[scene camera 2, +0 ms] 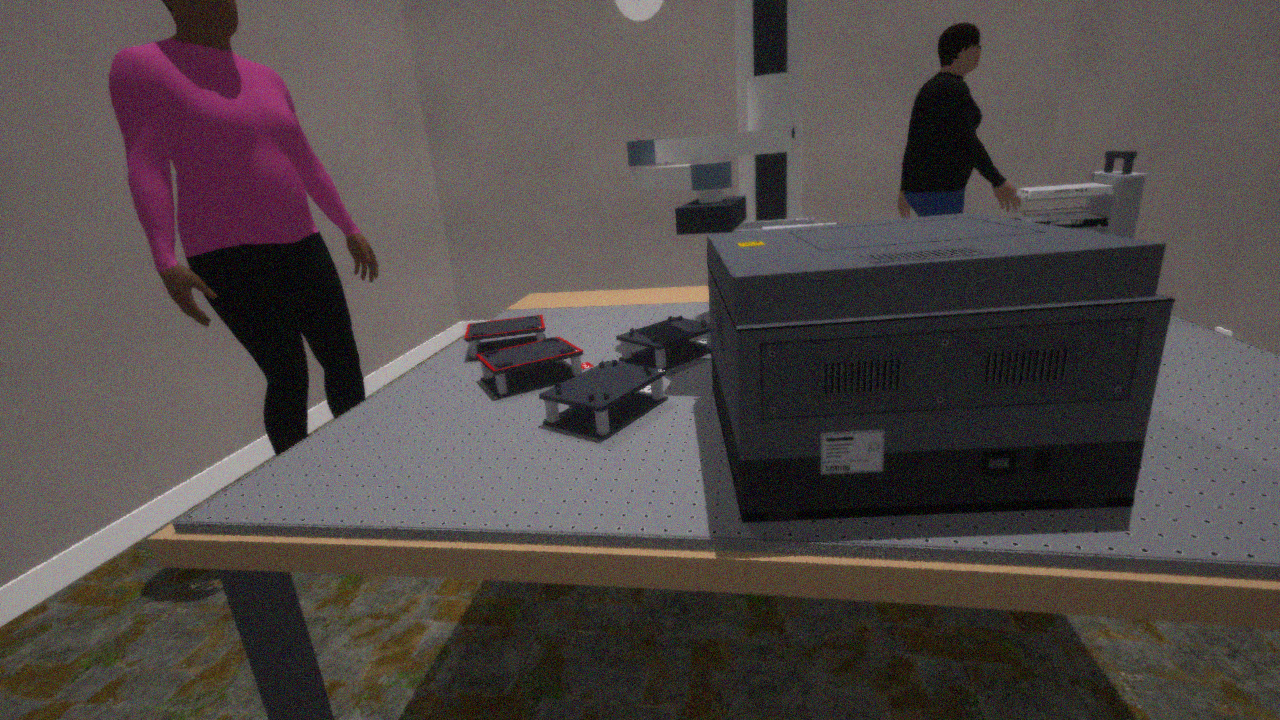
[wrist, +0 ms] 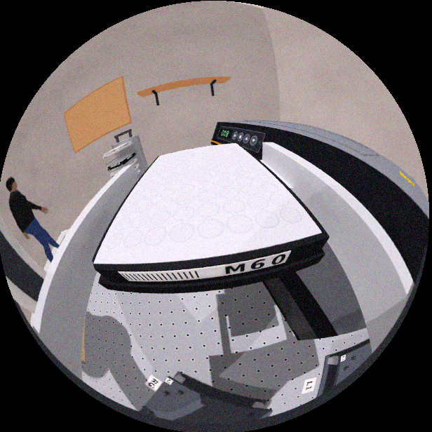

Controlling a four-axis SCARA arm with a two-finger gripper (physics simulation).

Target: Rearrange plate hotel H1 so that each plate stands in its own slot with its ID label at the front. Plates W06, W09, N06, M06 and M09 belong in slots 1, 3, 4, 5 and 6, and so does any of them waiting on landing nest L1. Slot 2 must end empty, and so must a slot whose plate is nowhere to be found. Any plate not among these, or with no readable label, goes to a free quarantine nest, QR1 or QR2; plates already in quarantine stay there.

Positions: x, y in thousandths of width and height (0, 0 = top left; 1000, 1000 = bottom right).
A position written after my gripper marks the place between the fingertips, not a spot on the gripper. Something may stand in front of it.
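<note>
I can see my gripper (scene camera 2: 636, 317), and the wrist view gives me a look at my gripper (wrist: 455, 372) as well. There is a plate hotel H1 (scene camera 2: 879, 284). A landing nest L1 (scene camera 2: 486, 530) is part of the scene too, together with a quarantine nest QR2 (scene camera 2: 404, 451) and a quarantine nest QR1 (scene camera 2: 422, 487). A big grey instrument (wrist: 756, 649) is here as well.
</note>
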